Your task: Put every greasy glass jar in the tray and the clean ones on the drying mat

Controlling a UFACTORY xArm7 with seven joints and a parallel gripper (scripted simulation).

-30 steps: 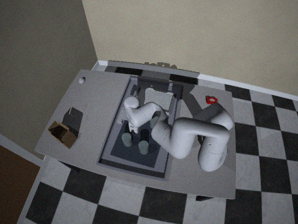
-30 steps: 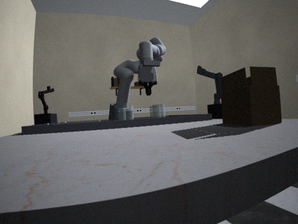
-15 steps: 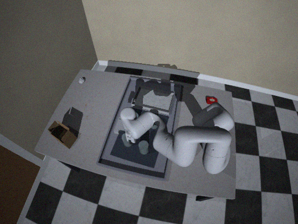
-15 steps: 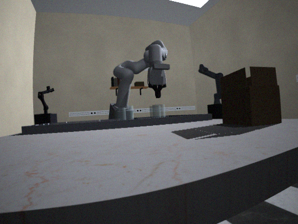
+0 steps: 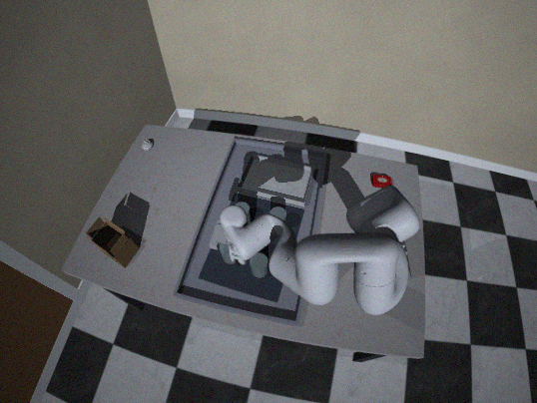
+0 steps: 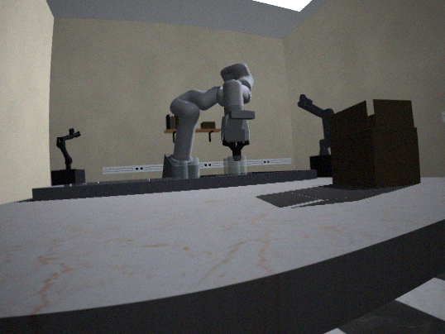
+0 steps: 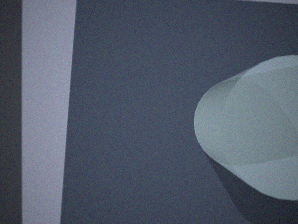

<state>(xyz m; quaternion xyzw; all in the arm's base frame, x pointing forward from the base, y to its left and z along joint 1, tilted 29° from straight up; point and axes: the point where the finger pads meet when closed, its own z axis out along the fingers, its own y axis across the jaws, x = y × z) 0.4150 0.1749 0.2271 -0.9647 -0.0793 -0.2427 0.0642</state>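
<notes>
My gripper is now 11 cm to the left of the dark drying mat, 9 cm above it and 1 cm short of it. The rest, counted from my hand: light grey tray: 42 cm to the right, 9 cm below, 6 cm ahead; red object: 63 cm to the right, 39 cm behind, 8 cm below; cardboard box: 51 cm ahead, 17 cm to the left, 3 cm below.
</notes>
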